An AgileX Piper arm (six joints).
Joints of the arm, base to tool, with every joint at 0 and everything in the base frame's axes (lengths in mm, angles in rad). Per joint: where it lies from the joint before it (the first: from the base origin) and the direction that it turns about. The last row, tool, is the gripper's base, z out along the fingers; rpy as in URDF.
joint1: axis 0 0 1 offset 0.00 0.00 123.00
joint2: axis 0 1 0 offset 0.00 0.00 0.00
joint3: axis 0 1 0 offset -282.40 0.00 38.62
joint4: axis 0.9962 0 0.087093 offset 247.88 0.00 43.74
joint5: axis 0 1 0 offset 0.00 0.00 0.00
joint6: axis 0.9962 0 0.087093 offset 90.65 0.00 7.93
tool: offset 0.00 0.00 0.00 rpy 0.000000 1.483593 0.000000
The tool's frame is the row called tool.
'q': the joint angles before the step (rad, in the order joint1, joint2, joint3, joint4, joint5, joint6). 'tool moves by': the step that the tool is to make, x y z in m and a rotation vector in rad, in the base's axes. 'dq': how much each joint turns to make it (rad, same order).
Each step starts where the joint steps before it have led.
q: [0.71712, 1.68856, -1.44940, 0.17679, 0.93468, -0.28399]
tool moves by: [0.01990, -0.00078, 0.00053, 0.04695, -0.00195, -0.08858]
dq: [-0.03720, 0.04003, -0.04704, 0.01100, -0.03255, 0.05092]
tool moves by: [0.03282, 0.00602, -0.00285, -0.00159, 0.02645, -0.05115]
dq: [-0.04074, 0.11317, -0.14892, 0.00190, 0.05502, 0.02383]
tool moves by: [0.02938, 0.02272, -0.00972, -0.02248, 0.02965, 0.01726]
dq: [0.00001, 0.16052, -0.21321, -0.00179, 0.09152, 0.00001]
